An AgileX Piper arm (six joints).
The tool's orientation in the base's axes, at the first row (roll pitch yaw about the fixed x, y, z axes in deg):
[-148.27, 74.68, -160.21]
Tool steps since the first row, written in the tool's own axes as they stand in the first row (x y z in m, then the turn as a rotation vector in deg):
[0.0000, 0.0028, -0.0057, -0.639, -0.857, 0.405]
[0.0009, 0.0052, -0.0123, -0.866, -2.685, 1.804]
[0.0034, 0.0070, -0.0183, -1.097, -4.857, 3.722]
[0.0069, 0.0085, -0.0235, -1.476, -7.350, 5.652]
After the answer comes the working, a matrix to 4 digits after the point.
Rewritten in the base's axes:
[-0.0049, 0.0040, 0.0009, 0.381, -0.864, 0.644]
[-0.0109, 0.0076, 0.0012, 1.421, -2.924, 0.803]
[-0.0169, 0.0105, -0.0001, 2.889, -5.431, 0.897]
[-0.0224, 0.0127, -0.0026, 4.345, -8.240, 1.175]

The tool's axes in the first row as the columns of a matrix, in the base's axes (rounded; the answer above uses it unrounded):
[-0.2486, 0.1893, 0.9499]
[-0.0895, 0.9720, -0.2171]
[-0.9645, -0.1390, -0.2247]

